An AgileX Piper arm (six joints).
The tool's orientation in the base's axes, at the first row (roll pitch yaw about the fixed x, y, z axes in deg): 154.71, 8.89, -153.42
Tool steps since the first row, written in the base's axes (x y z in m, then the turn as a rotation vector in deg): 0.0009, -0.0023, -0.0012, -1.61, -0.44, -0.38; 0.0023, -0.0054, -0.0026, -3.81, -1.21, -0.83; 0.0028, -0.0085, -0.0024, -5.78, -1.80, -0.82; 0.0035, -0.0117, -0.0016, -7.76, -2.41, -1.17; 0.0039, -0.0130, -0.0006, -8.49, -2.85, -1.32; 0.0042, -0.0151, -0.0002, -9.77, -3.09, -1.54; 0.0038, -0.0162, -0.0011, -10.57, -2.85, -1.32; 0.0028, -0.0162, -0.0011, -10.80, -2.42, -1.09; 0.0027, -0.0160, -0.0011, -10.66, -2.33, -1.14; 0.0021, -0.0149, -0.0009, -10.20, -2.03, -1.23; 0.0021, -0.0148, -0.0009, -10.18, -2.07, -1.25
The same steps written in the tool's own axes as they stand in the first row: 0.0004, -0.0027, 0.0000, 1.68, 0.24, 0.25; 0.0008, -0.0064, -0.0002, 4.03, 0.47, 0.46; 0.0017, -0.0089, -0.0018, 6.03, 0.93, 0.31; 0.0023, -0.0114, -0.0040, 8.10, 1.23, 0.49; 0.0024, -0.0122, -0.0055, 8.97, 1.16, 0.47; 0.0030, -0.0138, -0.0068, 10.24, 1.47, 0.65; 0.0040, -0.0148, -0.0065, 10.80, 2.12, 0.61; 0.0049, -0.0144, -0.0064, 10.78, 2.66, 0.61; 0.0049, -0.0142, -0.0063, 10.63, 2.65, 0.69; 0.0049, -0.0130, -0.0060, 10.10, 2.63, 0.87; 0.0048, -0.0129, -0.0059, 10.10, 2.58, 0.87
